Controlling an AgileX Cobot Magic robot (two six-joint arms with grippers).
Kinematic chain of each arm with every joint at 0, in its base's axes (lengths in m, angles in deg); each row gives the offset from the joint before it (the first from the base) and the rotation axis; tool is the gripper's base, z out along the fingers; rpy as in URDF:
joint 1: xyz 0 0 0.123 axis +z
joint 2: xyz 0 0 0 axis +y
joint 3: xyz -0.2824 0 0.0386 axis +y
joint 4: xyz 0.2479 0 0.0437 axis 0.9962 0 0.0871
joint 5: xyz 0 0 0 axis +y
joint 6: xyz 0.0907 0 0.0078 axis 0.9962 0 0.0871
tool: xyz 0 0 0 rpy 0 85 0
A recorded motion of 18 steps. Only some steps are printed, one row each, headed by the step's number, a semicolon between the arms.
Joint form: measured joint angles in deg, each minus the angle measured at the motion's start. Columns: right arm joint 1, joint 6, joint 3, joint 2, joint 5, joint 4; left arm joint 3, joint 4, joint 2, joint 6, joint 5, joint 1.
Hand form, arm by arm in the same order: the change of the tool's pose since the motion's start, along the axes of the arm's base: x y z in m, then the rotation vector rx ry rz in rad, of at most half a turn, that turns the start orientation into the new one. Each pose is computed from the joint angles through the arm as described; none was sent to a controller.
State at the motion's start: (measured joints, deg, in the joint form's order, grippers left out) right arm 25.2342 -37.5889 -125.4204 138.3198 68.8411 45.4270; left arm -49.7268 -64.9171 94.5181 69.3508 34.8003 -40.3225
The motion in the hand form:
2: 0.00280 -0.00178 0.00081 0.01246 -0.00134 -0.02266; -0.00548 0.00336 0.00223 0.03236 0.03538 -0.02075
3: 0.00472 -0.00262 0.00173 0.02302 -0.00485 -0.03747; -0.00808 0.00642 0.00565 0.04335 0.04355 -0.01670
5: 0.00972 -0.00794 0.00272 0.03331 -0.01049 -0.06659; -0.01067 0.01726 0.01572 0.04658 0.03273 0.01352
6: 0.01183 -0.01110 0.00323 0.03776 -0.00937 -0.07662; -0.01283 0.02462 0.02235 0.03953 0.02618 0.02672
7: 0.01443 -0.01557 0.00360 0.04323 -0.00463 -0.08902; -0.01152 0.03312 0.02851 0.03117 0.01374 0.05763
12: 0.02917 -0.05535 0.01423 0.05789 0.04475 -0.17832; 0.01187 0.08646 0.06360 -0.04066 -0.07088 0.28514
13: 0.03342 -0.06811 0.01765 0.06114 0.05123 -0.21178; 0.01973 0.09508 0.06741 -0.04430 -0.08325 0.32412
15: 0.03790 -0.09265 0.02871 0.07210 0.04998 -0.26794; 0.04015 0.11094 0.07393 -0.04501 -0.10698 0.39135
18: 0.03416 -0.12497 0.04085 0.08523 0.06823 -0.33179; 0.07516 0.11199 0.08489 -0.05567 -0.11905 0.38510
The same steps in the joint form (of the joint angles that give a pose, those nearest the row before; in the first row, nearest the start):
2: -0.34 0.36 0.00 0.00 -0.88 0.61; 0.00 4.76 -0.92 -4.90 2.42 -0.05
3: -0.54 0.50 -0.05 0.00 -1.56 1.10; 0.24 6.77 -2.01 -7.37 3.02 0.00
5: -1.31 0.76 -0.12 0.00 -2.49 1.53; 1.31 9.34 -5.20 -10.53 3.26 1.08
6: -1.75 0.83 -0.17 0.00 -2.56 1.78; 2.10 10.09 -7.33 -11.43 3.84 1.99
7: -2.36 0.95 -0.17 0.00 -2.50 2.14; 2.69 10.67 -9.21 -12.26 3.84 3.46
12: -7.31 3.66 -0.12 -1.16 -0.07 3.04; 2.92 11.04 -16.96 -13.91 4.33 15.82
13: -8.83 4.39 0.14 -1.68 0.07 3.11; 2.12 11.20 -16.96 -13.91 4.48 18.25
15: -11.68 4.94 1.54 -3.65 0.09 3.46; -0.69 11.61 -15.43 -13.47 5.00 22.97
18: -15.36 4.70 6.79 -7.85 0.09 4.54; -9.02 11.97 -9.47 -12.64 8.21 25.65

